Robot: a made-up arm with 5 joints.
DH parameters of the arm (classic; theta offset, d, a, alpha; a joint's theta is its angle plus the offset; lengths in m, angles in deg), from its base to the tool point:
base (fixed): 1.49 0 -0.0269 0
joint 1: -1.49 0.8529 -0.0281 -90
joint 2: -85.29 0 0.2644 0
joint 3: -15.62 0 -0.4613 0
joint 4: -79.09 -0.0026 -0.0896 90
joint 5: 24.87 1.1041 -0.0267 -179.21
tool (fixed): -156.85 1.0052 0 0
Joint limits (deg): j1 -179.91..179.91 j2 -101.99..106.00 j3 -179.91..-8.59 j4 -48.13..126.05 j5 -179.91..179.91
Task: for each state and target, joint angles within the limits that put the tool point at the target. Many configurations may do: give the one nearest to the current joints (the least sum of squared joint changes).
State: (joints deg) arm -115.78 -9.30 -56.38 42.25 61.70
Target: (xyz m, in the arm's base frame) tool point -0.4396 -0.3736 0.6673
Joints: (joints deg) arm -135.05 26.75 -63.93 39.39 59.02
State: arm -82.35 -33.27 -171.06 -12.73 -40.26
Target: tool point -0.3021 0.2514 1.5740
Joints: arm -39.91 -18.30 -167.74 -26.53 -37.64
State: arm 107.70 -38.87 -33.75 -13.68 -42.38
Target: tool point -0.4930 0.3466 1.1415
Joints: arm 141.54 0.34 -72.93 -0.27 -40.46
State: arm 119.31 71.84 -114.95 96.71 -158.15
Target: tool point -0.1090 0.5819 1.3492
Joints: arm 97.25 32.73 -154.05 74.85 -156.98
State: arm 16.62 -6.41 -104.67 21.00 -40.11
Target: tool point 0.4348 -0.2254 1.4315
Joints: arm -27.83 0.21 -106.71 21.85 -37.59
